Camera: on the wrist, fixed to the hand. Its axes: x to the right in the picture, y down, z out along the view.
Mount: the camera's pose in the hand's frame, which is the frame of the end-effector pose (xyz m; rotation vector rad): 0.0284 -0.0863 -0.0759 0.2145 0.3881 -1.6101
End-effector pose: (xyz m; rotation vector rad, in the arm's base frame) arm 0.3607 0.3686 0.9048 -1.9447 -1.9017 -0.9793
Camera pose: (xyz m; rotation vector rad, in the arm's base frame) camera 0.2544 0.3551 0.9551 0.2740 -2.8717 -1.1411
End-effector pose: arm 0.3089 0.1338 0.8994 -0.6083 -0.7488 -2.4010
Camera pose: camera 0.2156 0.1364 0.8266 -0.5783 0.9842 2.0558
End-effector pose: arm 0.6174 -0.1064 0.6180 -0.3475 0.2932 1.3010
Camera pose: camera 0.7068 -0.1321 0.5447 -0.4782 0.3396 -0.3865
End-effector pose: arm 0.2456 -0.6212 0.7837 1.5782 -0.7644 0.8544
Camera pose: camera 0.3239 -0.5333 0.7715 1.5412 0.8988 -0.0257
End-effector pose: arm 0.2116 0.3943 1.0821 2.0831 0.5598 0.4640
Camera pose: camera 0.1772 0.5035 1.0521 1.0904 2.2366 -0.1909
